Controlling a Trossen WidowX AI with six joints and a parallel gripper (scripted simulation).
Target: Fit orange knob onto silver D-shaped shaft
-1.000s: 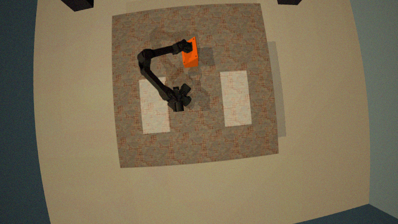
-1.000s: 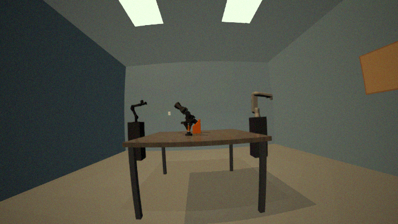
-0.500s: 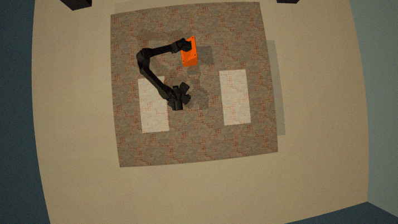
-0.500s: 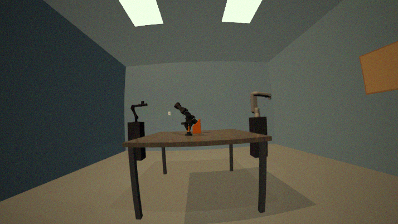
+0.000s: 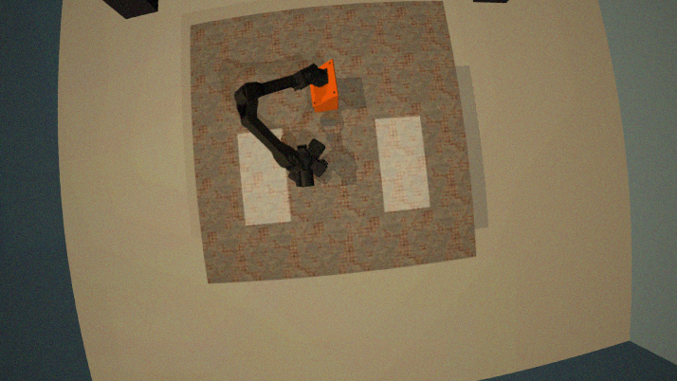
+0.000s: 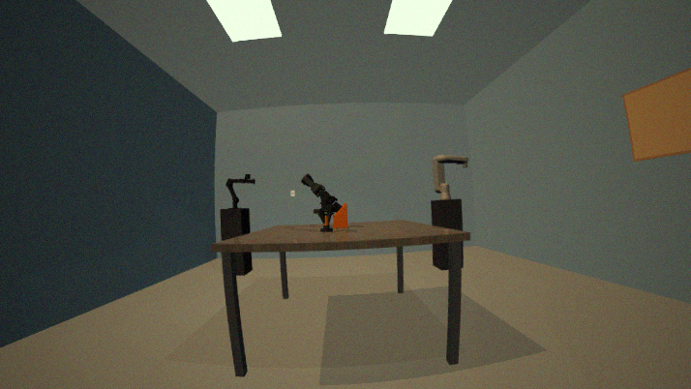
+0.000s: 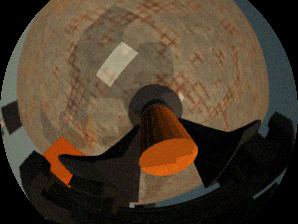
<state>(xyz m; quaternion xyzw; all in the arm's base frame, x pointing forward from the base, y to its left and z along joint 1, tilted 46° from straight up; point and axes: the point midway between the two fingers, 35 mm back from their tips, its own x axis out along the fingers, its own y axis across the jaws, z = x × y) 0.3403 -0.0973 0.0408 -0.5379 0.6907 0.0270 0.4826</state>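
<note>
The round dark pedestal is 2 cm below my gripper tip. From my gripper tip the other things lie so: orange knob (3 cm above).
</note>
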